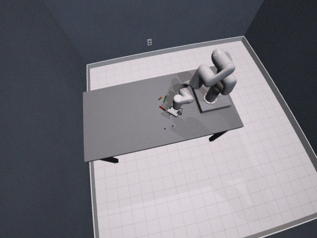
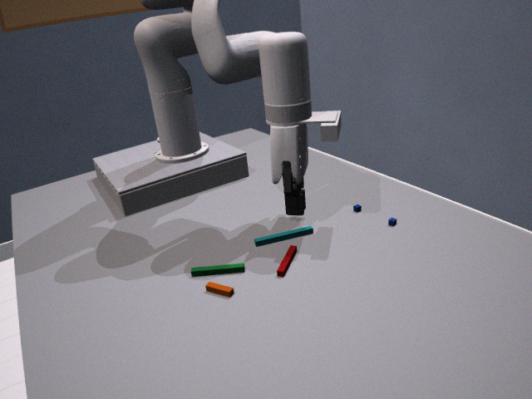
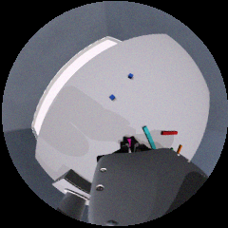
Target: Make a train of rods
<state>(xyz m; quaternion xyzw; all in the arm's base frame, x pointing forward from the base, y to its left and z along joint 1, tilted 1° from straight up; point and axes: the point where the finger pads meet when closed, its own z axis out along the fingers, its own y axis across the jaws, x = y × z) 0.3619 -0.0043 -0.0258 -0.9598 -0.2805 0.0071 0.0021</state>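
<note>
The orange rod is 22 cm to the right of my hand, 6 cm ahead of it and 3 cm below it. Also, from my hand: red rod: 11 cm to the right, 8 cm ahead, 3 cm below; then turquoise rod: 6 cm to the right, 3 cm below, 3 cm ahead; then magenta rod: 2 cm below.
</note>
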